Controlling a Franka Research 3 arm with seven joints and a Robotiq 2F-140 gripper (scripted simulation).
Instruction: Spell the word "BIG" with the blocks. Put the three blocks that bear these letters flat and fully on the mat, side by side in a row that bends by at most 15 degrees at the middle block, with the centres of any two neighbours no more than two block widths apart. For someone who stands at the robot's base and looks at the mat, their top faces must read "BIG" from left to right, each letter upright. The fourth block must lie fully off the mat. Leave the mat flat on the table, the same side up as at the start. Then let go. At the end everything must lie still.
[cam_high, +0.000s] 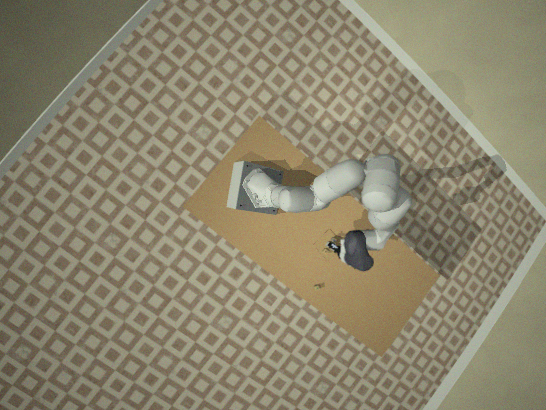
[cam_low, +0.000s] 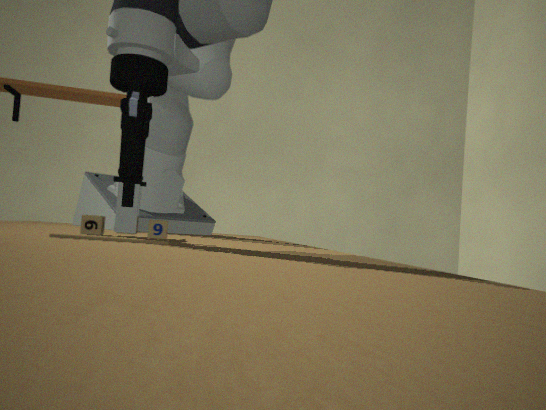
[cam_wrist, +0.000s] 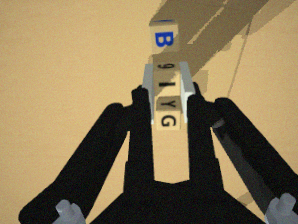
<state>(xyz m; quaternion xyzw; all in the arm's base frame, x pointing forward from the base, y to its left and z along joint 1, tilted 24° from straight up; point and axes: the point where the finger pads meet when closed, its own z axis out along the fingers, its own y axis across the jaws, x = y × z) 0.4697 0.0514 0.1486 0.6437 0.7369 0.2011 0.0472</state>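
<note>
My gripper is now 40 mm above the thin mat.
</note>
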